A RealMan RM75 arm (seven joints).
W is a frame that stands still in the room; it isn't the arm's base.
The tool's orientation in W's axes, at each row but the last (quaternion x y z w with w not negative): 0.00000 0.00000 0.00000 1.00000; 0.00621 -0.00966 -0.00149 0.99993; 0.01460 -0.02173 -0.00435 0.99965; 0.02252 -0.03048 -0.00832 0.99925; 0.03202 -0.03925 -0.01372 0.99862; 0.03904 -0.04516 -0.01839 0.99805
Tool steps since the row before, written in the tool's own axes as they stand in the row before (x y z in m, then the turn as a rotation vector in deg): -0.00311 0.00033 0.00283 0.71 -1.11 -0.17; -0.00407 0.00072 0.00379 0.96 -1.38 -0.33; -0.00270 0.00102 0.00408 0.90 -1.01 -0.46; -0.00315 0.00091 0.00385 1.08 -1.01 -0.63; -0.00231 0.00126 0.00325 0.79 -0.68 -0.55; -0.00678 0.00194 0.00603 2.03 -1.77 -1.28
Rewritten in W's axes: -0.00311 0.00033 0.00283 0.71 -1.11 -0.17; -0.00414 0.00069 0.00372 0.96 -1.38 -0.33; -0.00287 0.00093 0.00399 0.91 -1.00 -0.45; -0.00337 0.00079 0.00369 1.10 -1.00 -0.61; -0.00253 0.00112 0.00314 0.81 -0.67 -0.53; -0.00724 0.00175 0.00554 2.08 -1.75 -1.23
